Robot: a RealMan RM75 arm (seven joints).
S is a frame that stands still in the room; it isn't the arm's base.
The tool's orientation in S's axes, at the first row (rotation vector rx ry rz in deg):
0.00, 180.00, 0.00
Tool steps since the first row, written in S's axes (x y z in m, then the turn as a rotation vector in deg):
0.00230, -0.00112, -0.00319, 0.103, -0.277, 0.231
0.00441, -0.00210, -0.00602, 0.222, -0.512, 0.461
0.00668, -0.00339, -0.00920, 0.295, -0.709, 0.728
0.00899, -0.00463, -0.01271, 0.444, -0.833, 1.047
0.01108, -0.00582, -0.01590, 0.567, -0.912, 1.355
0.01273, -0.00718, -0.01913, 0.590, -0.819, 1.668
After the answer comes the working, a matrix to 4 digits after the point.
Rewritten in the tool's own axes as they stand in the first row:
-0.00230, -0.00112, 0.00319, -0.103, -0.277, -0.231
-0.00441, -0.00210, 0.00602, -0.222, -0.512, -0.461
-0.00668, -0.00339, 0.00920, -0.295, -0.709, -0.728
-0.00899, -0.00463, 0.01271, -0.444, -0.833, -1.047
-0.01108, -0.00582, 0.01590, -0.567, -0.912, -1.355
-0.01273, -0.00718, 0.01913, -0.590, -0.819, -1.668

The tool's axes in the first row as the columns of a matrix, in S's axes (rounded; the answer above uses it unrounded):
-1.0000, 0.0000, 0.0000
0.0000, 1.0000, 0.0000
0.0000, 0.0000, -1.0000

